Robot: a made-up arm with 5 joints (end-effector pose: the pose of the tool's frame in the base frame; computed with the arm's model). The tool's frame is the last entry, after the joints. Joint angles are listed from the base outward.
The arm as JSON. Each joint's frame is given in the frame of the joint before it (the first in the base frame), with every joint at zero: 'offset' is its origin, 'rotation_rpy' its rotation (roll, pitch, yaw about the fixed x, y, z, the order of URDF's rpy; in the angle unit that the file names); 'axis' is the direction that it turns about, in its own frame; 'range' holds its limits. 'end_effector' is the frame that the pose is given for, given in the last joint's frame.
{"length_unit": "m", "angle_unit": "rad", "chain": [
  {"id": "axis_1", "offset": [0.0, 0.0, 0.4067], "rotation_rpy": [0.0, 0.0, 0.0], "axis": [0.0, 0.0, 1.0], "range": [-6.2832, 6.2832]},
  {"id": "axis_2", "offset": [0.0, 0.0, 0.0], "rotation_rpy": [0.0, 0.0, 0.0], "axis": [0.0, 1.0, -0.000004], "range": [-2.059, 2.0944]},
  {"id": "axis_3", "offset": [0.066, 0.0, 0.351], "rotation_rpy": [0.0, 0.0, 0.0], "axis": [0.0, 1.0, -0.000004], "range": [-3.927, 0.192]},
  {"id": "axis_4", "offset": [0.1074, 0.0, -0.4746], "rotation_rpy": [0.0, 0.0, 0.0], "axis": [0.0, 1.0, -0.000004], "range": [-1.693, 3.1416]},
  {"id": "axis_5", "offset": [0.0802, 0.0, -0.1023], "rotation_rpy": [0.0, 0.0, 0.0], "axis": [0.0, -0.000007, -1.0], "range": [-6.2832, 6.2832]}
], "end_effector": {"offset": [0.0, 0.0, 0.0], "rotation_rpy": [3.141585, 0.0, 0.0]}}
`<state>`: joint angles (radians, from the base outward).
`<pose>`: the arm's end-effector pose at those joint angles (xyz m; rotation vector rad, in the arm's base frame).
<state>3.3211 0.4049 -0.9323 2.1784 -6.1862</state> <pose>-0.4154 -0.0754 0.2755 -0.0617 1.4933 0.2232</pose>
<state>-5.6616 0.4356 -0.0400 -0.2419 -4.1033</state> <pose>0.1526 0.1093 0.1044 2.1273 -2.1009 -0.0390</pose>
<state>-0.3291 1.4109 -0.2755 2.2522 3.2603</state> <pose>-0.0765 0.0261 0.2186 0.0547 0.2403 -0.2093</pose>
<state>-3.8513 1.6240 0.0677 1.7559 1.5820</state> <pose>0.1386 -0.1191 0.3945 -0.2878 -0.1302 0.8653</pose>
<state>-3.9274 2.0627 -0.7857 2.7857 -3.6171</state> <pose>0.0792 -0.0792 0.0683 -1.0491 0.1641 1.7285</pose>
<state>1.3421 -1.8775 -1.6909 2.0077 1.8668</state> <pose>-0.1237 -0.5315 0.8304 -1.5270 0.4101 0.0527</pose>
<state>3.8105 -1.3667 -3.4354 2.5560 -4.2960</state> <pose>0.5991 0.4736 0.5195 -0.7346 -0.9482 2.4243</pose>
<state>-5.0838 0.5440 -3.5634 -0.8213 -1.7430</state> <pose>0.0226 0.0579 1.1837 -0.0926 -0.9268 2.4613</pose>
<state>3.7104 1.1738 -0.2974 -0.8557 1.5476</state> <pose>-0.1106 -0.0707 -0.0086 1.4720 2.7638 0.0283</pose>
